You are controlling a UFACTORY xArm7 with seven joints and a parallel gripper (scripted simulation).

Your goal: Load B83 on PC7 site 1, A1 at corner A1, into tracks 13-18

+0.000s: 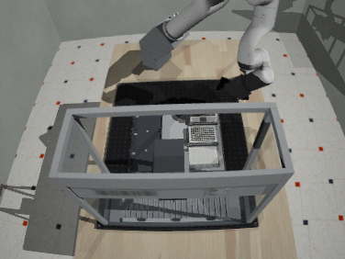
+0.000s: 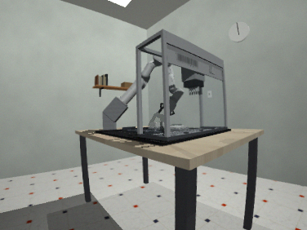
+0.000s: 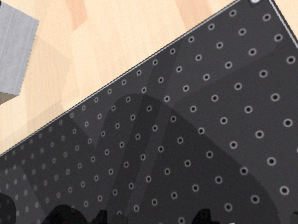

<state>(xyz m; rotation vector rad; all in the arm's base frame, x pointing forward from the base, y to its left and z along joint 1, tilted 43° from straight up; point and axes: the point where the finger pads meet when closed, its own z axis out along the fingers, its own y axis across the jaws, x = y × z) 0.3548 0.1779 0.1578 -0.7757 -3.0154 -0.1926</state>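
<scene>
My gripper is now 11 cm to the left of the nest S1, 11 cm above it and 5 cm short of it. The rest, counted from my hand: 96-well plate B38: 17 cm ahead, 12 cm to the right, 10 cm below; then black perforated deck: 20 cm to the right, 19 cm ahead, 12 cm below; then plate carrier PC7: 38 cm to the right, 17 cm ahead, 10 cm below.
</scene>
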